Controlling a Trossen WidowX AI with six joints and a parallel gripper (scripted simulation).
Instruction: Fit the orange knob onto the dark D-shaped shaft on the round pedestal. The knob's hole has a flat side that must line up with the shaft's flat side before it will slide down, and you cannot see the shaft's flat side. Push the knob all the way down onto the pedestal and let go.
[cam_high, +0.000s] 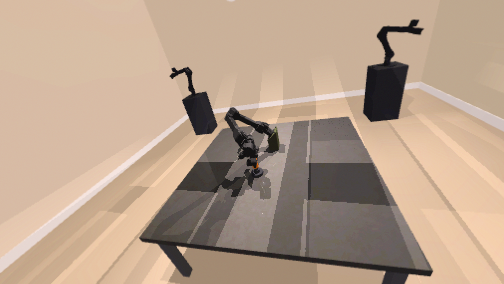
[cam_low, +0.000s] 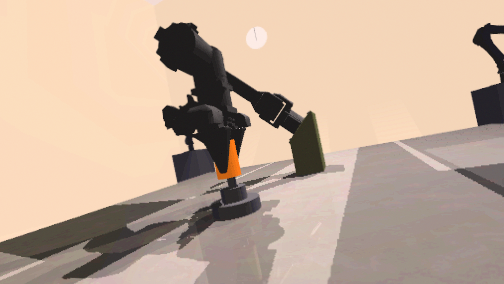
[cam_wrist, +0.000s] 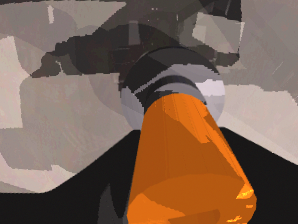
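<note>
Now: the orange knob 2 cm above my gripper tip. Round my gripper tip: pedestal 4 cm below.
</note>
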